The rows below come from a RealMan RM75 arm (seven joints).
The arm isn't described. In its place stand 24 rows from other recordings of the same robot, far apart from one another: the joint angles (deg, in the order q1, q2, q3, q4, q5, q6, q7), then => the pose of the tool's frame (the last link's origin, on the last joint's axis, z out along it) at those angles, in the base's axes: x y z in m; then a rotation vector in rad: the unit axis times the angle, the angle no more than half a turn.
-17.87 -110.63 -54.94 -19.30 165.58 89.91 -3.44 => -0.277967, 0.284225, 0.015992, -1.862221, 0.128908, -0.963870
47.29 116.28 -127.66 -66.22 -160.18 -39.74 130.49 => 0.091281, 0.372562, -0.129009, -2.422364, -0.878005, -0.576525
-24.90 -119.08 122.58 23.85 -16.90 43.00 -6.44 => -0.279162, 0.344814, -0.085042, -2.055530, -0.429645, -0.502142
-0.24 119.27 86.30 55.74 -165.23 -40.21 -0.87 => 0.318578, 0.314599, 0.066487, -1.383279, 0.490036, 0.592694
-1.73 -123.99 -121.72 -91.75 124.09 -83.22 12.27 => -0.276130, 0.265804, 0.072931, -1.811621, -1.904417, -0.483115
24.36 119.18 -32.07 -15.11 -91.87 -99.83 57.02 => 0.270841, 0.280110, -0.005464, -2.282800, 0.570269, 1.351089
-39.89 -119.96 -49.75 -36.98 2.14 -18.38 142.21 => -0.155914, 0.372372, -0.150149, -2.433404, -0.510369, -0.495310
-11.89 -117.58 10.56 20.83 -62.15 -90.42 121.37 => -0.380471, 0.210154, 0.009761, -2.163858, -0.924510, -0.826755
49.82 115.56 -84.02 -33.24 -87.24 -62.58 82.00 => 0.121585, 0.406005, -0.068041, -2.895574, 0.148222, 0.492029
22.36 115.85 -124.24 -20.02 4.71 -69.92 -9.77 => 0.262212, 0.307221, -0.058125, -2.075148, -0.278785, 0.618893
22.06 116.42 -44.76 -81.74 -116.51 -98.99 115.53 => 0.221085, 0.321153, 0.118587, -2.611133, 0.715040, 0.385991
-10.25 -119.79 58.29 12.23 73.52 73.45 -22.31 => -0.363270, 0.215446, -0.060458, -2.284800, -0.402773, -0.520795
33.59 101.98 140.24 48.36 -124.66 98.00 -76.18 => 0.278532, 0.360852, 0.141433, -2.687256, 0.847562, 0.237567
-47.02 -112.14 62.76 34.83 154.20 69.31 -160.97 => -0.281253, 0.405662, 0.009888, -2.046701, -1.622337, 0.409517
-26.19 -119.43 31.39 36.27 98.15 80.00 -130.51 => -0.290313, 0.347624, 0.043401, -1.822182, -1.830584, -1.329847
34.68 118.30 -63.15 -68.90 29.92 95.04 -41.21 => 0.231300, 0.350535, 0.029677, -2.571357, 1.181851, -0.452119
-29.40 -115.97 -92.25 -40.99 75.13 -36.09 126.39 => -0.239829, 0.403204, -0.038738, -2.372709, -0.043790, -0.203623
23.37 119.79 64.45 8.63 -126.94 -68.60 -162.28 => 0.360832, 0.323284, 0.029700, -0.859421, -1.349513, -1.748418
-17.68 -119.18 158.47 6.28 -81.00 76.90 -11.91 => -0.369785, 0.271743, 0.004384, -1.418728, -0.622736, -0.708725
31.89 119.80 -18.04 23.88 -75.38 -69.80 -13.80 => 0.273425, 0.289596, -0.107772, -1.983946, 0.340059, 0.580603
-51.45 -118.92 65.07 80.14 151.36 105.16 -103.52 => -0.094443, 0.380255, 0.046373, -2.882748, 0.227035, 0.612199
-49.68 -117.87 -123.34 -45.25 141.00 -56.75 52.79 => -0.184322, 0.461447, 0.006384, -2.386910, -0.836330, -0.039228
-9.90 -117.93 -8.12 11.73 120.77 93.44 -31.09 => -0.379505, 0.194804, 0.009485, -1.949683, -0.549250, -0.781762
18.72 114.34 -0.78 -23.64 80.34 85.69 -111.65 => 0.383280, 0.280287, 0.106437, -1.674318, 0.843817, 1.035755
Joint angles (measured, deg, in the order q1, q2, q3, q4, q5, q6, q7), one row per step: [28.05 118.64 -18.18 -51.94 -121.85 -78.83 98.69]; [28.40 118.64 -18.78 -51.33 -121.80 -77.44 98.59]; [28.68 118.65 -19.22 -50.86 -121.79 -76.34 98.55]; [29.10 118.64 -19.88 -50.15 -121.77 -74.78 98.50]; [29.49 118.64 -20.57 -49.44 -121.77 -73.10 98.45]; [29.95 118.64 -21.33 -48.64 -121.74 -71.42 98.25]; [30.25 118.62 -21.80 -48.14 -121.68 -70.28 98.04]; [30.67 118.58 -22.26 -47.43 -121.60 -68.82 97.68]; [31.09 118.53 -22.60 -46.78 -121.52 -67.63 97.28]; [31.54 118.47 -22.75 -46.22 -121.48 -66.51 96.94]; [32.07 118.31 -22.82 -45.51 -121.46 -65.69 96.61]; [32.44 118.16 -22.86 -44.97 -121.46 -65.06 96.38]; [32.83 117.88 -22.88 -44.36 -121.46 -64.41 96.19]
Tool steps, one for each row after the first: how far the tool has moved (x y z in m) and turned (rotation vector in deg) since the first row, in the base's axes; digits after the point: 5 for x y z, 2 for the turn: [-0.00031 0.00381 -0.00222 0.19 -0.37 -0.30]; [-0.00050 0.00674 -0.00397 0.33 -0.64 -0.59]; [-0.00091 0.01097 -0.00653 0.51 -1.04 -0.97]; [-0.00096 0.01508 -0.00914 0.72 -1.51 -1.45]; [-0.00156 0.01949 -0.01229 0.85 -2.07 -1.75]; [-0.00188 0.02242 -0.01391 1.04 -2.52 -1.92]; [-0.00213 0.02617 -0.01582 1.36 -3.07 -2.14]; [-0.00269 0.02954 -0.01746 1.63 -3.55 -2.22]; [-0.00323 0.03290 -0.01830 2.01 -3.98 -2.35]; [-0.00427 0.03625 -0.01923 2.19 -4.24 -2.31]; [-0.00473 0.03861 -0.01969 2.34 -4.45 -2.35]; [-0.00488 0.04120 -0.01930 2.54 -4.70 -2.43]
